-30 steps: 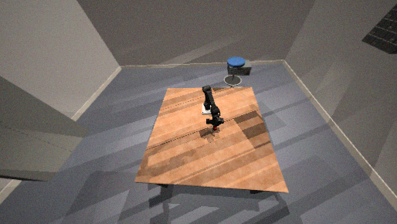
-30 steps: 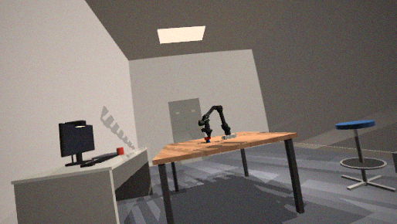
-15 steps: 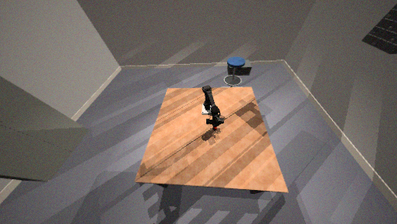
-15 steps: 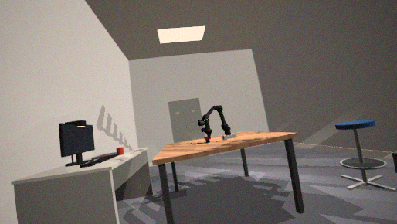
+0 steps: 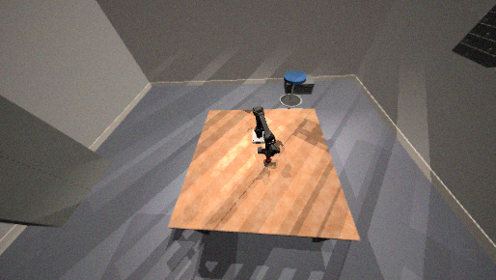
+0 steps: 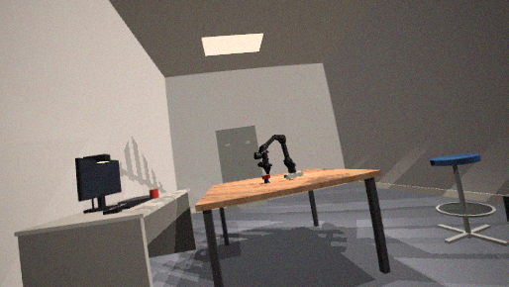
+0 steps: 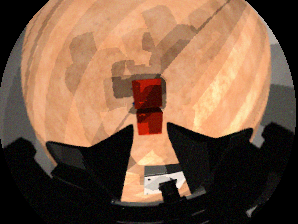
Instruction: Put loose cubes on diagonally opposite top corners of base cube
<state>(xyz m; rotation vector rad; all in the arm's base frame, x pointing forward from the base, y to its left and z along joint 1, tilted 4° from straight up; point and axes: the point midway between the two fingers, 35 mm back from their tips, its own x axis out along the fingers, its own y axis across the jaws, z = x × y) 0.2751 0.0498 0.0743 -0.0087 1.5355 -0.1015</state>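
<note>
The blue cube lies 5 cm below my gripper tip and 2 cm ahead of it.
</note>
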